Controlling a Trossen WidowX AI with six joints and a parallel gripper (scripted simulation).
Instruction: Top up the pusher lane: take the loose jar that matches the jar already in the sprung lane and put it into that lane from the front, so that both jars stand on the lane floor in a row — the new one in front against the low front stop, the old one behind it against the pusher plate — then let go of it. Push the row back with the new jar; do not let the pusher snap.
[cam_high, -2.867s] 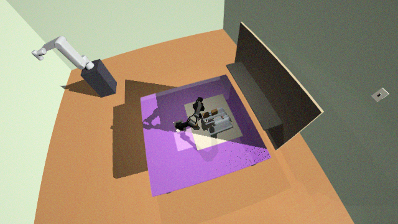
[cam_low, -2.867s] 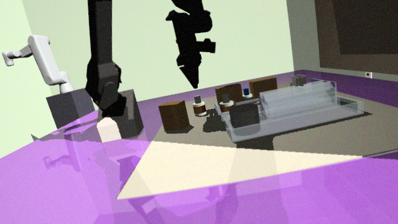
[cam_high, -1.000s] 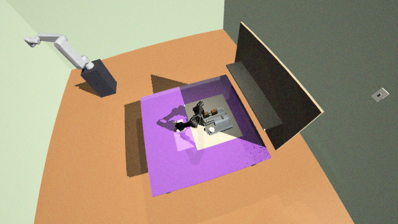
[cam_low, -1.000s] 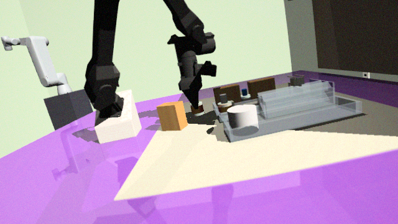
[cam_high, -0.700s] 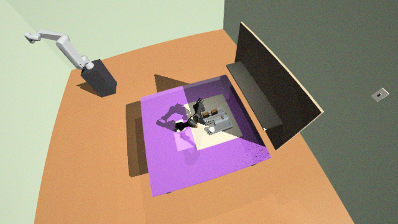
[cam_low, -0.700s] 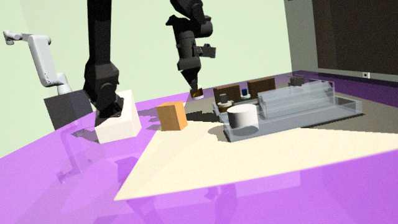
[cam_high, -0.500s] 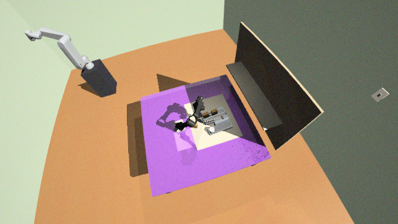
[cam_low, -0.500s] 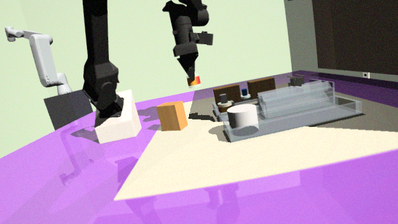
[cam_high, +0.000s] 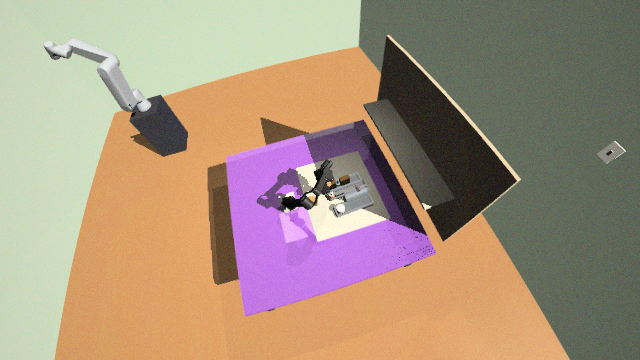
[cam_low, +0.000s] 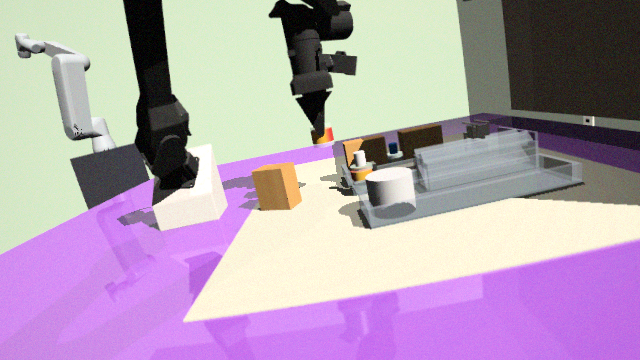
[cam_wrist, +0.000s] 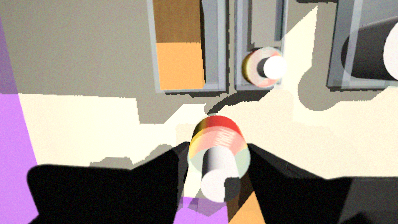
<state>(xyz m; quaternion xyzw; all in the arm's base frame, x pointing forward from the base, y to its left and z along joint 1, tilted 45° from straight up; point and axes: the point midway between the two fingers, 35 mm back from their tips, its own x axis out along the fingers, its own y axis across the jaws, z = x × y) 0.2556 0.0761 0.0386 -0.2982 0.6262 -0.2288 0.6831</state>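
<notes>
Right now the grey mat is 130 mm ahead of my gripper tip, 20 mm to the right of it and 100 mm below it. Round my gripper tip: clear lane rack (210 mm ahead, 50 mm to the right, 80 mm below); grey cylinder (80 mm ahead, 170 mm to the right, 70 mm below); brown box (90 mm behind, 50 mm to the right, 70 mm below).
</notes>
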